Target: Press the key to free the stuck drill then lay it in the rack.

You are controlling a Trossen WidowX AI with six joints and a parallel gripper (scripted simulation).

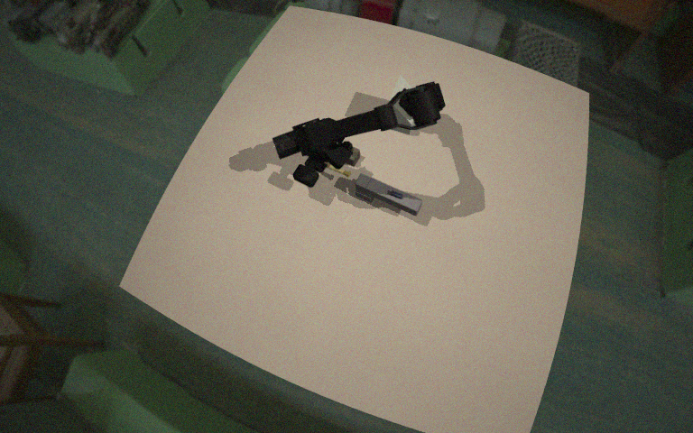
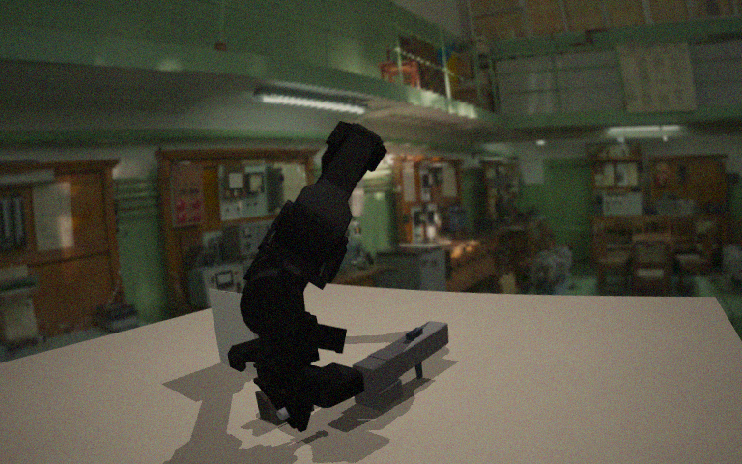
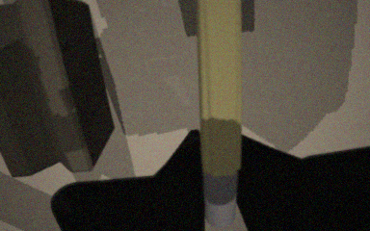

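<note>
My gripper tip is 4 cm to the right of the drill, 4 cm below it and 1 cm short of it. Also, from my gripper tip: dark rack 6 cm behind, 5 cm to the left; blue key 23 cm to the left, 4 cm ahead, 4 cm above; grey holder block 20 cm to the left, 4 cm ahead, 3 cm above.
</note>
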